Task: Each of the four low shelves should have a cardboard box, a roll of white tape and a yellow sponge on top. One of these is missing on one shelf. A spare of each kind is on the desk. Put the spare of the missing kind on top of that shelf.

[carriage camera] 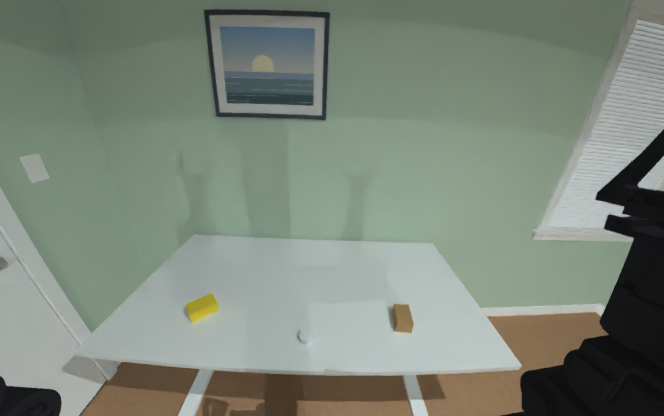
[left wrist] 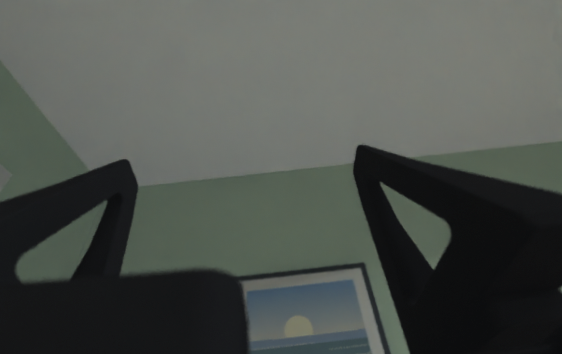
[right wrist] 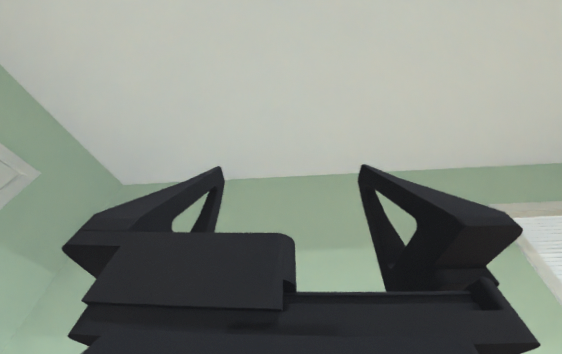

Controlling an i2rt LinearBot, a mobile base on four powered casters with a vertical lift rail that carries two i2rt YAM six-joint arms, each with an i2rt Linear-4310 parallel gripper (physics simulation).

Scene:
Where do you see a white desk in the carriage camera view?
At 267, 289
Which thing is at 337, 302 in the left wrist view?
A framed sea picture.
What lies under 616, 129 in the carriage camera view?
A window.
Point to a framed sea picture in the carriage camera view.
At 265, 66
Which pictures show the left gripper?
The left wrist view only.

